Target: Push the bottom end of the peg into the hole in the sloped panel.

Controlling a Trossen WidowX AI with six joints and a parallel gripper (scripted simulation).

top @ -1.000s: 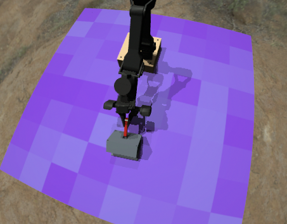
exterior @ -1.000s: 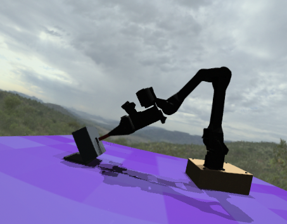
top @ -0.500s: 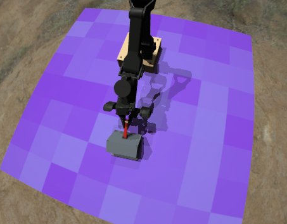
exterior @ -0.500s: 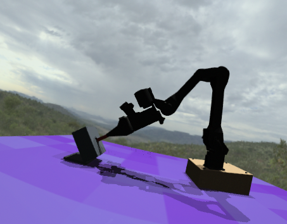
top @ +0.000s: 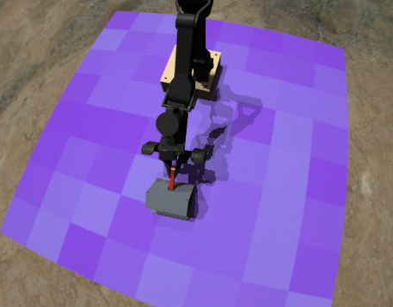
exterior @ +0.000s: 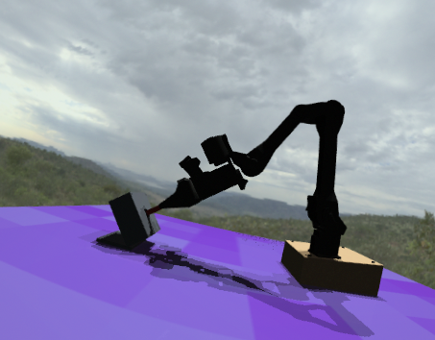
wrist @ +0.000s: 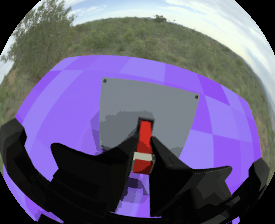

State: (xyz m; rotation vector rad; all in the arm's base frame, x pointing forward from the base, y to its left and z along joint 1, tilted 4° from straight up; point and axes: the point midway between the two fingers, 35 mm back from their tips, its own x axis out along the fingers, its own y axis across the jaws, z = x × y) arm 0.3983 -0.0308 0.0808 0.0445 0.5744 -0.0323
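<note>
Right now my gripper tip is 5 cm short of the grey sloped panel and 4 cm above it. Round my gripper tip: flat dark foot (10 cm below, 7 cm ahead); peg (1 cm behind, 1 cm above).
</note>
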